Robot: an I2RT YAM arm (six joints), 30 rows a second.
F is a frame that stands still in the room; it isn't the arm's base.
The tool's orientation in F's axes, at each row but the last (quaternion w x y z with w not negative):
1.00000 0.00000 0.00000 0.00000
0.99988 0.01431 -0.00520 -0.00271
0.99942 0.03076 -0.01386 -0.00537
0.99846 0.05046 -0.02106 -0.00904
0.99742 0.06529 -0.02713 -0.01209
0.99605 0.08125 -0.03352 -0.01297
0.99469 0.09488 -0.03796 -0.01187
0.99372 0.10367 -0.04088 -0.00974
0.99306 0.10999 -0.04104 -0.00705
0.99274 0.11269 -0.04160 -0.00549
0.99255 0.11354 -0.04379 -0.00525
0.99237 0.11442 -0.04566 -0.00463
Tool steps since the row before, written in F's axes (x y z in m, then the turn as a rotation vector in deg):
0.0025 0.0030 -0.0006 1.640 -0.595 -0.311
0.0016 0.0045 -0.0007 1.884 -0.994 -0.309
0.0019 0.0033 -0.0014 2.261 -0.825 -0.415
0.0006 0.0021 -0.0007 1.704 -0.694 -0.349
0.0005 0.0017 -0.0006 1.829 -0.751 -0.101
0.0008 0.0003 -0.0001 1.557 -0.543 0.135
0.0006 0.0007 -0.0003 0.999 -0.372 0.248
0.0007 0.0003 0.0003 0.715 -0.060 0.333
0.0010 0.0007 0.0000 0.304 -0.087 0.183
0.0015 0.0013 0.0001 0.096 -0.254 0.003
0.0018 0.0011 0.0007 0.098 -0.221 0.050
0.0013 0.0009 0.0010 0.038 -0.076 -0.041
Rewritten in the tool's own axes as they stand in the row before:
0.0025 0.0030 -0.0006 1.640 -0.595 -0.311
0.0016 0.0045 -0.0008 1.886 -0.992 -0.300
0.0018 0.0032 -0.0017 2.258 -0.827 -0.427
0.0005 0.0020 -0.0009 1.702 -0.699 -0.350
0.0004 0.0016 -0.0008 1.841 -0.720 -0.105
0.0008 0.0003 -0.0002 1.579 -0.482 0.113
0.0006 0.0006 -0.0005 1.025 -0.302 0.235
0.0007 0.0004 0.0002 0.741 0.018 0.278
0.0010 0.0007 -0.0002 0.320 -0.043 0.172
0.0015 0.0013 -0.0003 0.101 -0.247 0.052
0.0018 0.0012 0.0003 0.106 -0.204 0.090
0.0014 0.0011 0.0006 0.036 -0.083 -0.026

